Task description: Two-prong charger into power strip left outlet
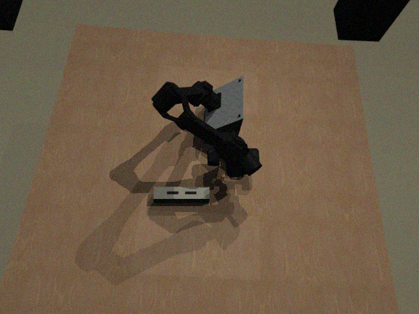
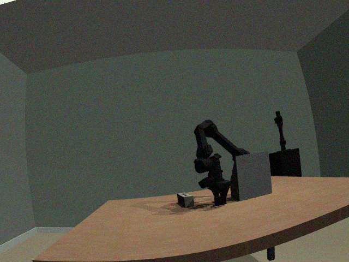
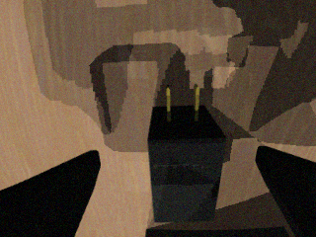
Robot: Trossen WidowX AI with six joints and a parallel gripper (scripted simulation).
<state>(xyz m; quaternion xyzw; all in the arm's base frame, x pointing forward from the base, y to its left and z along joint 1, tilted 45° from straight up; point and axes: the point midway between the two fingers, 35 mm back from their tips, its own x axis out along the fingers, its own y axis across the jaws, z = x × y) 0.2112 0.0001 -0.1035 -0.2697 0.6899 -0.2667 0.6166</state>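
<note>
My gripper tip is now 20 mm short of the dark two-prong charger.
</note>
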